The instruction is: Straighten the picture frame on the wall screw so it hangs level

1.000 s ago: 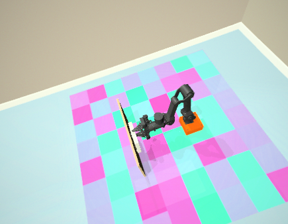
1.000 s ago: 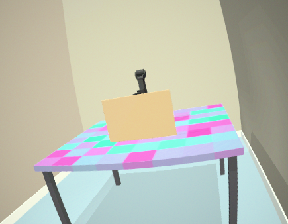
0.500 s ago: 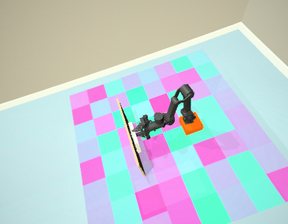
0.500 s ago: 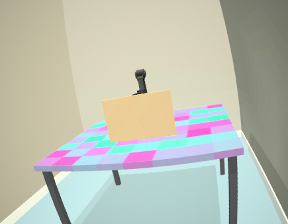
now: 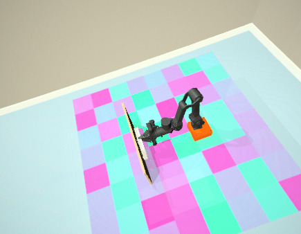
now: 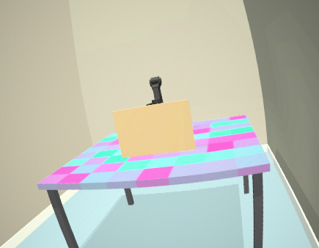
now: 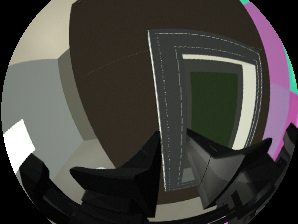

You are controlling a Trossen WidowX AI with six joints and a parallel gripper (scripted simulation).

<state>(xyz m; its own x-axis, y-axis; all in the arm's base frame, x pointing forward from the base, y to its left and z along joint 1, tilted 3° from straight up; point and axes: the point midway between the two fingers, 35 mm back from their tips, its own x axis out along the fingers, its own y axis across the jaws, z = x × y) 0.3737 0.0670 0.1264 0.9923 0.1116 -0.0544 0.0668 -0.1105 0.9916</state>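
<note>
Right now my gripper tip is 10 mm to the right of the picture frame and 50 mm above it. Round my gripper tip: tan wall panel: 20 mm ahead, 60 mm below.
</note>
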